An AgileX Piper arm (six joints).
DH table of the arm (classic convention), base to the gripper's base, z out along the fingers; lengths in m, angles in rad. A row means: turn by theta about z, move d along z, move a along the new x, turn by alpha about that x. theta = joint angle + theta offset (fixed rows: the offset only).
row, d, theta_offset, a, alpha
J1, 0.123, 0, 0, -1.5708
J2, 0, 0.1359, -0.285, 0
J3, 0, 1.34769, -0.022, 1.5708
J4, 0.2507, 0, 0, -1.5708
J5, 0, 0, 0, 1.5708
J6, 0.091, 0, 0, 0
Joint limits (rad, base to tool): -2.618..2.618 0..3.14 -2.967..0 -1.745..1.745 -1.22..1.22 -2.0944..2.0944
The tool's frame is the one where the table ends.
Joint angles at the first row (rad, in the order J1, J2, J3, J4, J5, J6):
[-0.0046 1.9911 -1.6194 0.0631 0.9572 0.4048]
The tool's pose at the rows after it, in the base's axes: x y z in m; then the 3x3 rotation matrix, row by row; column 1 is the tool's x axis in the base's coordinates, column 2 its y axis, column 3 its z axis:
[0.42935 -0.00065 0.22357], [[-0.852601 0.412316 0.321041], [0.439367 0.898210 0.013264], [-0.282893 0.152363 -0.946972]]
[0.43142 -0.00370 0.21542], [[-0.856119 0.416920 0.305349], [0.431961 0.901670 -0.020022], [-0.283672 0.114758 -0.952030]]
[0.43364 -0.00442 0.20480], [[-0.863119 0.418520 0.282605], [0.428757 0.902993 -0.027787], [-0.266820 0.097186 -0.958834]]
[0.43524 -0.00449 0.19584], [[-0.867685 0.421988 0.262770], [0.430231 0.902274 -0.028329], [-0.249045 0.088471 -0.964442]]
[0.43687 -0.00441 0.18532], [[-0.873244 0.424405 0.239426], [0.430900 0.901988 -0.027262], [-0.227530 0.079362 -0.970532]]
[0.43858 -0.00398 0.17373], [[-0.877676 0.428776 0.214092], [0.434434 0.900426 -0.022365], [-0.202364 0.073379 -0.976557]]
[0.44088 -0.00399 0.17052], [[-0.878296 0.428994 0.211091], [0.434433 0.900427 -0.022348], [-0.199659 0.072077 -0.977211]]
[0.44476 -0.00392 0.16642], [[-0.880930 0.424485 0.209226], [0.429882 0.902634 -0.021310], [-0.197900 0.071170 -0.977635]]
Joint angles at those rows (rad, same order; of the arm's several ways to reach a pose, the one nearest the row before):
[-0.0046 2.0062 -1.6194 0.0182 0.9444 0.4399]
[-0.0047 2.0254 -1.6194 -0.0230 0.9417 0.4559]
[-0.0046 2.0500 -1.6194 -0.0328 0.9408 0.4582]
[-0.0046 2.0707 -1.6194 -0.0335 0.9409 0.4602]
[-0.0046 2.0948 -1.6194 -0.0324 0.9409 0.4602]
[-0.0046 2.1219 -1.6205 -0.0264 0.9408 0.4606]
[-0.0046 2.1348 -1.6301 -0.0264 0.9406 0.4606]
[-0.0047 2.1543 -1.6477 -0.0252 0.9406 0.4548]

